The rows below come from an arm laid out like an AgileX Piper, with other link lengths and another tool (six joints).
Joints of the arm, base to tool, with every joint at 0 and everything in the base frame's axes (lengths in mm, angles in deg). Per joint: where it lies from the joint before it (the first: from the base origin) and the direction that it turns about. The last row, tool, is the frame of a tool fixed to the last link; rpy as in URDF.
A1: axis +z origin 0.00 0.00 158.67
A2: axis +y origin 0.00 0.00 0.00
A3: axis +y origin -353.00 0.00 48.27
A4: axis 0.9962 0 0.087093 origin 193.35 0.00 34.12
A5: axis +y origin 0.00 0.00 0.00
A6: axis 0.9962 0 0.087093 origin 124.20 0.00 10.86
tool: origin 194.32 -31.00 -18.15 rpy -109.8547 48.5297 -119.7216
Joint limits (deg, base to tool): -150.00..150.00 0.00..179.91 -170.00..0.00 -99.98..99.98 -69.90..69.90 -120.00..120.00
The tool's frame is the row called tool.
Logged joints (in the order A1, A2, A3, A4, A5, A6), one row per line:
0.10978, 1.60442, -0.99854, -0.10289, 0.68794, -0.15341
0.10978, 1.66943, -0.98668, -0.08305, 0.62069, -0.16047
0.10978, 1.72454, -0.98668, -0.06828, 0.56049, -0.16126
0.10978, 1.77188, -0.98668, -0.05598, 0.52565, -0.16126
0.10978, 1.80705, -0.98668, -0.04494, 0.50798, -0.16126
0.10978, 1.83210, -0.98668, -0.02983, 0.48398, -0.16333
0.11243, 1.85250, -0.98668, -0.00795, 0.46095, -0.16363
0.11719, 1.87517, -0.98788, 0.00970, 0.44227, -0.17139
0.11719, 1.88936, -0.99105, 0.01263, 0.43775, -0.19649
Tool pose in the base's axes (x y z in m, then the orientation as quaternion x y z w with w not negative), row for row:
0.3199, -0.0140, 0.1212, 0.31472, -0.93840, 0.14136, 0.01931
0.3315, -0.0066, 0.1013, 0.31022, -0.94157, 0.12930, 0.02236
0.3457, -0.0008, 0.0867, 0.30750, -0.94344, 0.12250, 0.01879
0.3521, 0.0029, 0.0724, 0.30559, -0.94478, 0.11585, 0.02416
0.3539, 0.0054, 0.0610, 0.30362, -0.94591, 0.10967, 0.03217
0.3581, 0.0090, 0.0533, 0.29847, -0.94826, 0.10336, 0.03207
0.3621, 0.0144, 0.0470, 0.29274, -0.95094, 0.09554, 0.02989
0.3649, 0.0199, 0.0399, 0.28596, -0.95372, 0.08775, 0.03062
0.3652, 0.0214, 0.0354, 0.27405, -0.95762, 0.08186, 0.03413
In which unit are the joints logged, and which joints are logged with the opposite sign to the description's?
The joints are logged in radians. Opposite sign: A6.
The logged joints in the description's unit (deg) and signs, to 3 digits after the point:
6.290, 91.926, -57.212, -5.895, 39.416, 8.790
6.290, 95.651, -56.533, -4.758, 35.563, 9.194
6.290, 98.809, -56.533, -3.912, 32.114, 9.240
6.290, 101.521, -56.533, -3.207, 30.118, 9.240
6.290, 103.536, -56.533, -2.575, 29.105, 9.240
6.290, 104.972, -56.533, -1.709, 27.730, 9.358
6.442, 106.140, -56.533, -0.456, 26.410, 9.375
6.714, 107.439, -56.601, 0.556, 25.340, 9.820
6.714, 108.252, -56.783, 0.724, 25.081, 11.258

